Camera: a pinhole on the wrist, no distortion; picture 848 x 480 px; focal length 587.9 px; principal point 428.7 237.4 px. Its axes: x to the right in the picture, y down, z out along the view. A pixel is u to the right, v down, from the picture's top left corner.
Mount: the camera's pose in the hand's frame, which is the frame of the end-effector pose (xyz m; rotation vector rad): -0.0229 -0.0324 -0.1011 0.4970 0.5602 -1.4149
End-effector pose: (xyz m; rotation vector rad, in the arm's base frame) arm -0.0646 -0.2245 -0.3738 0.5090 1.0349 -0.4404
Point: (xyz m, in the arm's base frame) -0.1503 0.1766 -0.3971
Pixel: behind the camera
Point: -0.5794 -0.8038 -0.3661
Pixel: outside the picture
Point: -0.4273 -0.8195 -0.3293
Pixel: 791.1 52.3
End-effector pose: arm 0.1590 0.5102 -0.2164 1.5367 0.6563 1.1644
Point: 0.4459 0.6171 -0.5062
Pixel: 502.1 357.0
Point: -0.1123 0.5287 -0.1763
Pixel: behind the camera
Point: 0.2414 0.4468 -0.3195
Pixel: 169.6 104.5
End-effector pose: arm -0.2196 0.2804 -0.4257 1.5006 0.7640 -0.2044
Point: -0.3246 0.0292 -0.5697
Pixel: 305.2 109.5
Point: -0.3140 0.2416 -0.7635
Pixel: 715.1 426.8
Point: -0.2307 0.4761 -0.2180
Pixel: behind the camera
